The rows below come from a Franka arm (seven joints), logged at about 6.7 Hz.
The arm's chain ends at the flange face. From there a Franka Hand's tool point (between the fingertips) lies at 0.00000 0.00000 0.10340 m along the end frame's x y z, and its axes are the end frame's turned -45 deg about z.
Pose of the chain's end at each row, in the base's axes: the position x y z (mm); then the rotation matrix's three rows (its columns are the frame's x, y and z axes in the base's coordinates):
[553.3 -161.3 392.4], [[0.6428 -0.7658 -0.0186], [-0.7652 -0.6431 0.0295], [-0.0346 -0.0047 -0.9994]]
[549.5 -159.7 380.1], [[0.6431 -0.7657 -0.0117], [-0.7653 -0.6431 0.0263], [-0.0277 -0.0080 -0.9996]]
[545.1 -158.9 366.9], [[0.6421 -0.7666 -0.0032], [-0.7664 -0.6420 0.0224], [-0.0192 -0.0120 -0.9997]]
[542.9 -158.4 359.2], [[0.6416 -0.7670 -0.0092], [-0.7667 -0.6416 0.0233], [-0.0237 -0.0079 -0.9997]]
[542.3 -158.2 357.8], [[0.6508 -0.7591 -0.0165], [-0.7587 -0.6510 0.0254], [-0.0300 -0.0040 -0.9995]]
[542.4 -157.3 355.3], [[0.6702 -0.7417 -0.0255], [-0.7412 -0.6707 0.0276], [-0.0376 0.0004 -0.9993]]
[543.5 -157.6 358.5], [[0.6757 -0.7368 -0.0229], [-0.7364 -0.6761 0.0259], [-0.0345 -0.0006 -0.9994]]
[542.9 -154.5 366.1], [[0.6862 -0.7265 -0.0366], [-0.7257 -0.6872 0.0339], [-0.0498 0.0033 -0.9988]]
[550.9 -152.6 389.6], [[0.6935 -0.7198 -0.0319], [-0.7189 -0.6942 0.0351], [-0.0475 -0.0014 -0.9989]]
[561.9 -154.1 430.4], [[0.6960 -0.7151 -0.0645], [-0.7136 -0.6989 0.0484], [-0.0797 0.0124 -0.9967]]
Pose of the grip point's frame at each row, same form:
[551.4 -158.2 289.1], [[0.9960 -0.0870 -0.0186], [-0.0863 -0.9958 0.0295], [-0.0211 -0.0278 -0.9994]]
[548.3 -157.0 276.7], [[0.9962 -0.0867 -0.0117], [-0.0864 -0.9959 0.0263], [-0.0139 -0.0252 -0.9996]]
[544.8 -156.6 263.5], [[0.9961 -0.0880 -0.0032], [-0.0880 -0.9959 0.0224], [-0.0051 -0.0221 -0.9997]]
[541.9 -156.0 255.8], [[0.9960 -0.0887 -0.0092], [-0.0885 -0.9958 0.0233], [-0.0112 -0.0223 -0.9997]]
[540.6 -155.6 254.5], [[0.9969 -0.0766 -0.0165], [-0.0762 -0.9968 0.0254], [-0.0184 -0.0240 -0.9995]]
[539.8 -154.4 252.0], [[0.9984 -0.0506 -0.0255], [-0.0499 -0.9984 0.0276], [-0.0269 -0.0263 -0.9993]]
[541.1 -154.9 255.2], [[0.9988 -0.0432 -0.0229], [-0.0426 -0.9988 0.0259], [-0.0240 -0.0248 -0.9994]]
[539.1 -151.0 262.8], [[0.9989 -0.0285 -0.0366], [-0.0272 -0.9991 0.0339], [-0.0375 -0.0329 -0.9988]]
[547.6 -149.0 286.3], [[0.9994 -0.0186 -0.0319], [-0.0175 -0.9992 0.0351], [-0.0326 -0.0346 -0.9989]]
[555.2 -149.1 327.3], [[0.9978 -0.0135 -0.0645], [-0.0104 -0.9988 0.0484], [-0.0651 -0.0476 -0.9967]]

